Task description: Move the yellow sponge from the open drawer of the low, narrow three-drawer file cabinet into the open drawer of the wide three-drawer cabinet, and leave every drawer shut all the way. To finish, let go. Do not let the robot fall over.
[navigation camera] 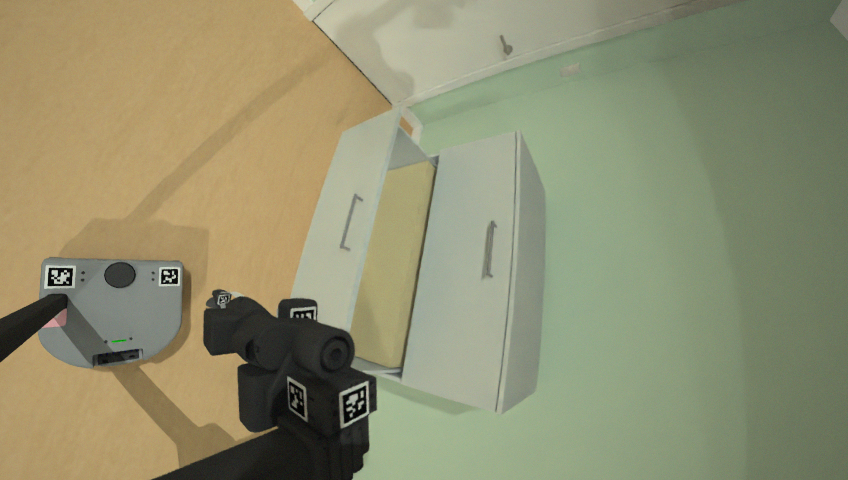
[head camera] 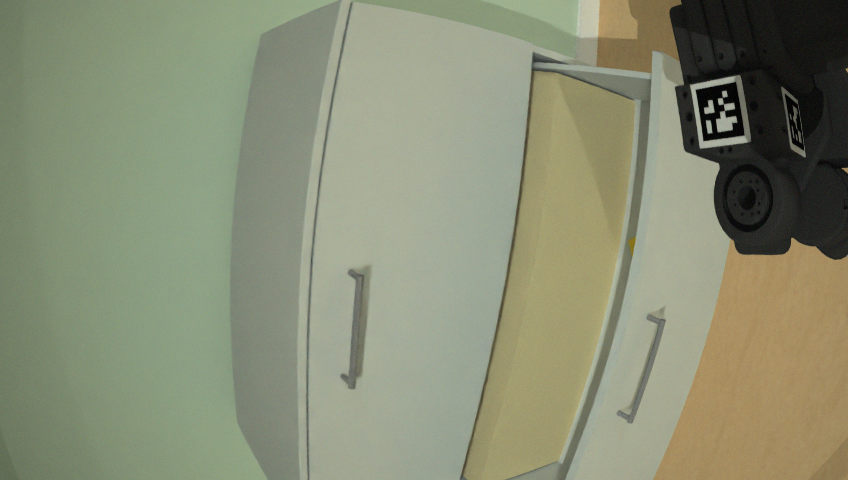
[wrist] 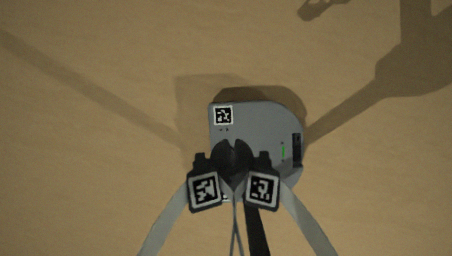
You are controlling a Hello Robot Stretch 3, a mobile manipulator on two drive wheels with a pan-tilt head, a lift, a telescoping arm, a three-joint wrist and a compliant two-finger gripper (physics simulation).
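Where they show: gripper, fingertip midpoint: (navigation camera: 216, 304); robot's base at its link origin: (navigation camera: 120, 273).
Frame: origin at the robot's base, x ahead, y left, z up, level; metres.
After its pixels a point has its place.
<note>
A wide white cabinet (head camera: 416, 178) {x -0.103, y -0.739, z 0.873 m} (navigation camera: 464, 237) {x 0.144, y -0.809, z 0.848 m} has its upper drawer shut. The drawer below it (head camera: 684, 267) {x 0.028, y -0.491, z 0.546 m} (navigation camera: 333, 178) {x 0.371, y -0.589, z 0.423 m} stands open. A small corner of the yellow sponge (head camera: 632, 245) {x -0.011, y -0.683, z 0.449 m} shows inside it, close behind the drawer front; the rest is hidden by a pale yellow slab. My gripper (navigation camera: 223, 299) {x -0.020, y -0.141, z 0.714 m} (wrist: 231, 157) {x -0.020, y -0.141, z 0.714 m} is shut and empty, its fingertips together. It is outside the open drawer, in front of its face, pointing down over my base. The fingers do not show in the head view. The low, narrow file cabinet does not show.
The pale yellow slab (head camera: 559, 267) {x 0.024, y -0.777, z 0.564 m} (navigation camera: 395, 261) {x 0.065, y -0.789, z 0.566 m} fills much of the open drawer. My base (navigation camera: 119, 309) {x -0.097, y -0.001, z 0.160 m} (wrist: 255, 117) stands on the wooden floor (navigation camera: 238, 89) {x 0.823, y -0.315, z 0.001 m} in front of the cabinet. A green wall (head camera: 119, 237) {x -0.043, y -1.274, z 1.316 m} (navigation camera: 642, 267) {x 0.032, y -1.297, z 1.429 m} is behind it, and a white door (navigation camera: 440, 53) {x 1.296, y -1.160, z 0.554 m} is beyond one side.
</note>
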